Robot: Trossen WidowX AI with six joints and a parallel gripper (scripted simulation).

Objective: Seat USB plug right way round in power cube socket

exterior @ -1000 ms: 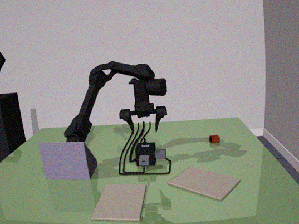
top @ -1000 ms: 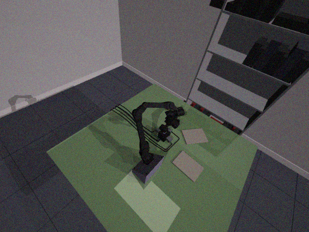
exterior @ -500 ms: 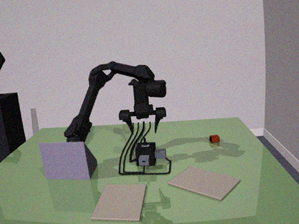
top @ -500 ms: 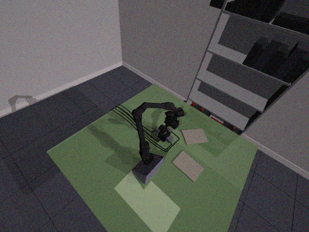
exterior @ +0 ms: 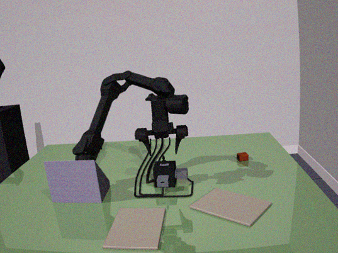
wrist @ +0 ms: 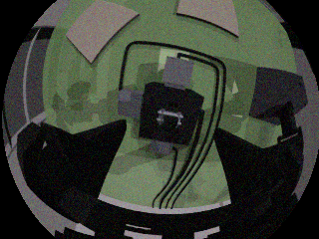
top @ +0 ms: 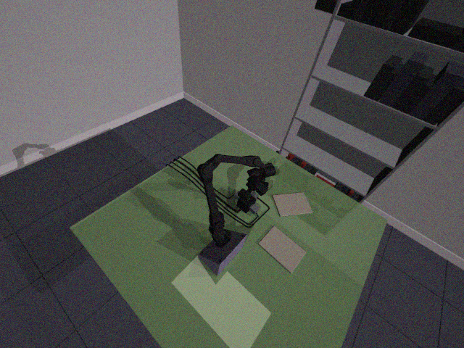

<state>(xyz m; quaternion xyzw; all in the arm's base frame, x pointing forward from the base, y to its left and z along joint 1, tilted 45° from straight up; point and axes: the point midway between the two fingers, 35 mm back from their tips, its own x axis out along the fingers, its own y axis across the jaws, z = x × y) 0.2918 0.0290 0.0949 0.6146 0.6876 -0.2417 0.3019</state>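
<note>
Right now the USB plug is 2 cm below my gripper tip.
</note>
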